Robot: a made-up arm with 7 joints.
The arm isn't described. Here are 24 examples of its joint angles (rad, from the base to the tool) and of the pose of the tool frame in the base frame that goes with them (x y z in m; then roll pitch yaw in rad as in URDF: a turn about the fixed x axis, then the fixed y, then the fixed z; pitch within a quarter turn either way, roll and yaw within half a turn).
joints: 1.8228 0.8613 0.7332 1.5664 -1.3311 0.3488 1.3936
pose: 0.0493 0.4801 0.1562 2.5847 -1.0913 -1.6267
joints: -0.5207 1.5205 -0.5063 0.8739 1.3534 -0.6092 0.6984
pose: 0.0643 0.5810 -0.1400 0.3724 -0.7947 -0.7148
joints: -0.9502 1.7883 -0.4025 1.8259 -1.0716 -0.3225 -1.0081
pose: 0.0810 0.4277 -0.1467 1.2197 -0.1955 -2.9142
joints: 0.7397 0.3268 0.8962 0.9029 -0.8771 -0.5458 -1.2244
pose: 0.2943 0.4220 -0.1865 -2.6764 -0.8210 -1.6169
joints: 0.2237 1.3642 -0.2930 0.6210 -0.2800 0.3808 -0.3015
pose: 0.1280 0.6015 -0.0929 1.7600 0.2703 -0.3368
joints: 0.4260 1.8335 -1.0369 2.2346 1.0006 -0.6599 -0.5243
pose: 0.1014 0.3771 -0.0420 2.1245 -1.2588 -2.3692
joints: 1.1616 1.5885 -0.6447 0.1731 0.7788 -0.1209 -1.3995
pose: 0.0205 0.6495 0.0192 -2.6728 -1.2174 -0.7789
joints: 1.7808 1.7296 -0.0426 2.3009 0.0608 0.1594 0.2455
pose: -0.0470 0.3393 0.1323 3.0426 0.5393 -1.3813
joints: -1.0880 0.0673 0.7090 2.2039 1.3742 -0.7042 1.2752
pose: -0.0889 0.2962 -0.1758 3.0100 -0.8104 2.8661
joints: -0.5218 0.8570 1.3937 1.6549 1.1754 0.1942 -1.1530
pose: 0.0120 0.5054 -0.0450 -1.4849 -1.0377 -2.9656
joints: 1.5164 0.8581 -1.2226 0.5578 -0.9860 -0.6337 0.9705
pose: 0.3572 0.4565 0.0144 0.2500 0.6367 -1.9481
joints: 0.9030 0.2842 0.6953 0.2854 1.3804 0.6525 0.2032
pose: 0.3624 0.3476 -0.2343 -1.5877 0.3946 1.4936
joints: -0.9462 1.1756 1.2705 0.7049 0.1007 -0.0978 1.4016
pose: -0.0237 0.6196 -0.0613 0.2260 -0.4613 -0.4572
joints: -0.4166 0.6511 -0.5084 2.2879 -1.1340 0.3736 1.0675
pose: 0.0458 0.2264 -0.2007 0.4576 -0.1385 -1.9563
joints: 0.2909 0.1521 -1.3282 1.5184 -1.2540 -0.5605 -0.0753
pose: 0.1324 0.0514 -0.2860 1.5405 -0.0610 2.8772
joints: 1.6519 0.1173 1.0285 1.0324 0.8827 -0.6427 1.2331
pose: 0.3473 0.3673 0.1114 -2.8846 0.8028 3.1216
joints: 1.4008 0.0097 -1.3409 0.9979 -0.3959 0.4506 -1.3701
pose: 0.3814 0.0377 -0.0291 3.0834 0.0732 -2.0644
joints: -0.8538 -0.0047 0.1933 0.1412 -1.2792 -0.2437 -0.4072
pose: -0.3321 0.1899 -0.3238 -0.2084 0.1287 -1.0583
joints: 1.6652 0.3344 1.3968 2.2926 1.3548 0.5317 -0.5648
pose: 0.0978 0.3683 0.0337 -2.4775 0.9891 2.7242
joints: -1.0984 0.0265 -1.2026 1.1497 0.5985 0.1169 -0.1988
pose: -0.2913 0.0372 -0.2178 -0.8730 0.2943 -0.2420
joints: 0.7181 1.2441 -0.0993 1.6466 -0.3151 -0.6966 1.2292
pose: 0.2070 0.4310 0.0451 0.8327 0.4402 -2.2629
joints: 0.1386 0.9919 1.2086 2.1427 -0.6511 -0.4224 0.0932
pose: 0.0515 0.4154 0.0338 2.8911 0.5102 -1.1876
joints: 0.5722 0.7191 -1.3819 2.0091 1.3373 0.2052 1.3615
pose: 0.1670 0.1927 -0.2005 -2.4757 -0.8495 -0.1871
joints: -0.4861 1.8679 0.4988 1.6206 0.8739 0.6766 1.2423
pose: 0.2217 0.4178 0.0685 -0.1009 -0.4518 -0.9767
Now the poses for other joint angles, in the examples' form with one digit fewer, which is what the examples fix.
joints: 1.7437 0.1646 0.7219 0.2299 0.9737 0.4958 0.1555
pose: 0.437 0.290 0.109 -2.113 0.004 1.373
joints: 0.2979 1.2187 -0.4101 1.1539 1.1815 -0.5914 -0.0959
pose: 0.204 0.496 -0.132 2.941 -1.181 -2.627
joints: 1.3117 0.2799 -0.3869 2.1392 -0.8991 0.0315 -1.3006
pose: 0.218 0.179 0.093 -1.914 0.491 -2.159
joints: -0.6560 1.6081 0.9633 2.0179 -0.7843 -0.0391 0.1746
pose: 0.165 0.379 0.057 1.782 0.917 -1.779
